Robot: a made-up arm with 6 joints. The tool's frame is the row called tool.
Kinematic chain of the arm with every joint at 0, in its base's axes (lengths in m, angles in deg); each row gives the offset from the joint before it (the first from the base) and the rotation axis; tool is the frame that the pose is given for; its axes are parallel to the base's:
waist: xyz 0 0 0.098 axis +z
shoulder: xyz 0 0.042 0 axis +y
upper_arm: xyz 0 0 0.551 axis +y
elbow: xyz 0 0 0.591 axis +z
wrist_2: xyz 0 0 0 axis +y
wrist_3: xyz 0 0 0.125 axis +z
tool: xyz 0 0 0
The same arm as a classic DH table. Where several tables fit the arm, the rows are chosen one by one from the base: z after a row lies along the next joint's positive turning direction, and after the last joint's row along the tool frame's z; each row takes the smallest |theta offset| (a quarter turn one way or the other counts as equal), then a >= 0, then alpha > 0; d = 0 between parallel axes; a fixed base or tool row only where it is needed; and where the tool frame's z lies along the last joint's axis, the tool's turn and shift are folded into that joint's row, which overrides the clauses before.
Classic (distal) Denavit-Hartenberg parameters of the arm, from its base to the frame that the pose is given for. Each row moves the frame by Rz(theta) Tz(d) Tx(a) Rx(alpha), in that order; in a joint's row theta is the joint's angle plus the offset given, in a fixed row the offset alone. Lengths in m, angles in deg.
waist: theta offset 0  d 0.098  a 0  alpha -90
shoulder: theta offset -90  d 0  a 0.551  alpha 0
upper_arm: theta offset 90  d 0.042  a 0  alpha 90
elbow: theta offset 0  d 0.591  a 0  alpha -90
wrist_2: theta offset 0  d 0  a 0  alpha 90
wrist_3: theta offset 0  d 0.125  a 0  alpha 0

